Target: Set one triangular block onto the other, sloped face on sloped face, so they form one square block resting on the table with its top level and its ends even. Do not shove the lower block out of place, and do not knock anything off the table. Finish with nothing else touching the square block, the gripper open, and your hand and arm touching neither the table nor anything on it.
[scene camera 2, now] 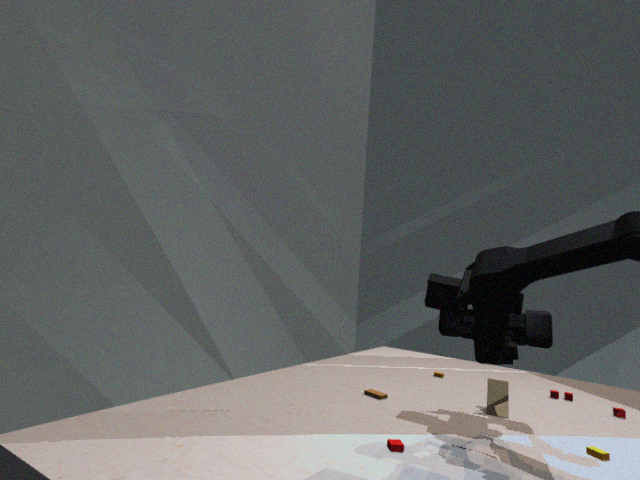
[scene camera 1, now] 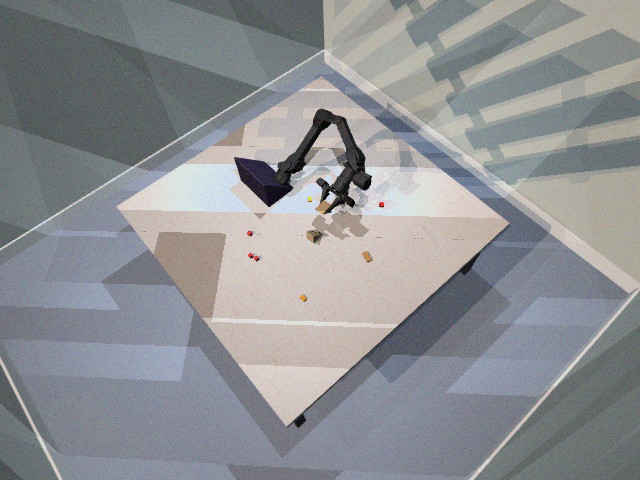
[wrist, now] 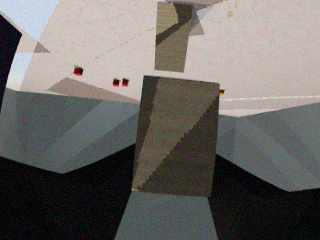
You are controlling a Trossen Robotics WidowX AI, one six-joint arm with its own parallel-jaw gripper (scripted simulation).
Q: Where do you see a tan triangular block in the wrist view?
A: At 172,31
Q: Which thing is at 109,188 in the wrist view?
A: My gripper.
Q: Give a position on a tan triangular block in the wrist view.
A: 176,143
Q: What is my gripper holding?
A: A tan triangular block.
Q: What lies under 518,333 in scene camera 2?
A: My gripper.
